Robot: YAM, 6 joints.
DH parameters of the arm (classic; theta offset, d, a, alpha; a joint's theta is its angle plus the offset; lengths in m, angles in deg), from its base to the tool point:
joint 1: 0 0.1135 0.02 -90
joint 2: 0 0 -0.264 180
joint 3: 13.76 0 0.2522 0
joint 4: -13.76 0 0.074 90
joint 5: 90 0 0 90
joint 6: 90 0.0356 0 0
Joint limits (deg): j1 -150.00..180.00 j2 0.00..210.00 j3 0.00..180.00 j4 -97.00..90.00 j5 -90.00..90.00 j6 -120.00..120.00
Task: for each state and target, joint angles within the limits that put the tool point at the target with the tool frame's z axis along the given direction. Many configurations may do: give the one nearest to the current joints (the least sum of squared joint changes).
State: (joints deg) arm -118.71 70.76 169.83 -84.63 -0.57 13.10
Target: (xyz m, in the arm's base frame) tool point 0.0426 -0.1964 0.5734 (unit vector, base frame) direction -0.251 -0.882 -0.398
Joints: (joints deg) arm -72.65 96.98 160.61 -91.05 30.18 13.10
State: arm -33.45 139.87 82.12 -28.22 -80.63 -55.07
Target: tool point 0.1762 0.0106 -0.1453 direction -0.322 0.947 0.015
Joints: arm -7.02 182.29 73.81 -73.49 -64.19 -55.07
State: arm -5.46 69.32 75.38 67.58 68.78 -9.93
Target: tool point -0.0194 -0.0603 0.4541 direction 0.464 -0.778 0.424
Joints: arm 42.24 23.75 46.78 89.91 62.59 -9.93
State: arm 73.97 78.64 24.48 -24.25 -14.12 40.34
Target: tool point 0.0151 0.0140 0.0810 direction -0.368 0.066 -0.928
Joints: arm 22.45 43.10 3.53 -69.18 -11.62 40.34
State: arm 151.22 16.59 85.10 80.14 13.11 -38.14
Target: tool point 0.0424 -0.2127 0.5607 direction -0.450 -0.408 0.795
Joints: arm 106.42 22.23 89.09 41.52 -33.14 -38.14
